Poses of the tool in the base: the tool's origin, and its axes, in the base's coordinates. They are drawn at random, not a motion.
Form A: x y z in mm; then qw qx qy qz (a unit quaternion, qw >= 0).
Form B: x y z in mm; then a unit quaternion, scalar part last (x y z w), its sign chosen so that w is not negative. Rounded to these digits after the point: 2 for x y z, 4 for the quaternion.
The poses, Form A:
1: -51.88, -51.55, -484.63, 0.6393, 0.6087, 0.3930, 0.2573
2: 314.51, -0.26, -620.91, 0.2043, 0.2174, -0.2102, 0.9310
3: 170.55, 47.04, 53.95, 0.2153, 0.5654, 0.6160, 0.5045
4: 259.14, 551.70, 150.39, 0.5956, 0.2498, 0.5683, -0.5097
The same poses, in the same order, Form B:
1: -51.88, -51.55, -484.63, 0.6087, 0.3930, 0.2573, 0.6393
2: 314.51, -0.26, -620.91, 0.2174, -0.2102, 0.9310, 0.2043
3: 170.55, 47.04, 53.95, 0.5654, 0.6160, 0.5045, 0.2153
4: 259.14, 551.70, 150.39, 0.2498, 0.5683, -0.5097, 0.5956
